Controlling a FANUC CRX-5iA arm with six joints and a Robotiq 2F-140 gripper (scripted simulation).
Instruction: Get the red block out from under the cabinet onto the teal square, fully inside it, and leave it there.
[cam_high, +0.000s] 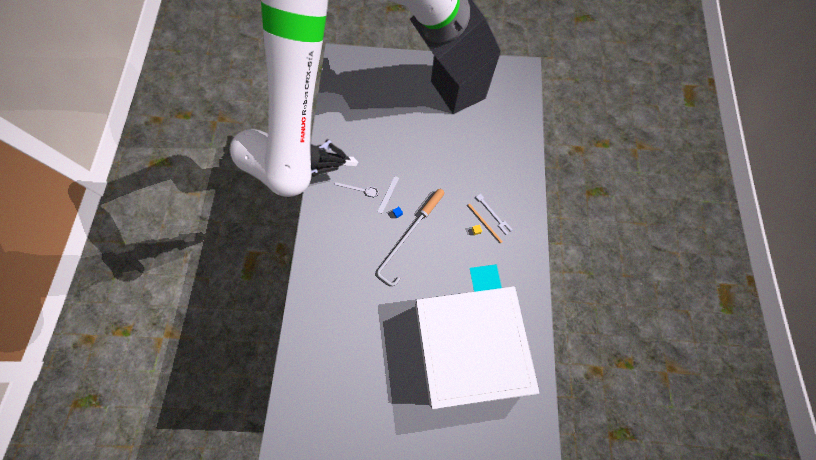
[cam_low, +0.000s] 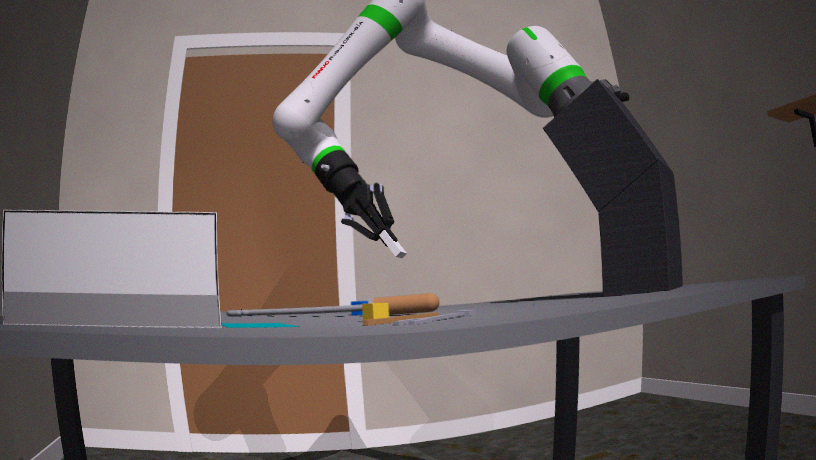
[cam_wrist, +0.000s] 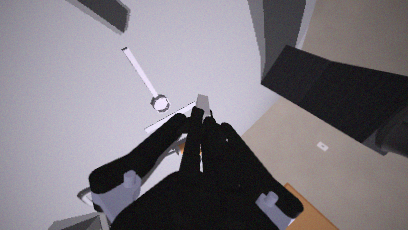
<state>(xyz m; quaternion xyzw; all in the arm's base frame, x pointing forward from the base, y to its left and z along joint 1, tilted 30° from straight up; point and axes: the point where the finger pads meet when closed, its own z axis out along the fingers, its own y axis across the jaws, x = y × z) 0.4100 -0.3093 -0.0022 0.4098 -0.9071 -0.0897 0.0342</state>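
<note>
The blue block is 17 cm to the left of my hand, 13 cm below it and 12 cm ahead of it. Round my hand: long grey hook tool (24 cm to the left, 21 cm ahead, 13 cm below); then yellow block (44 cm to the left, 16 cm ahead, 13 cm below); then flat grey bar (14 cm below, 13 cm to the left, 5 cm ahead).
</note>
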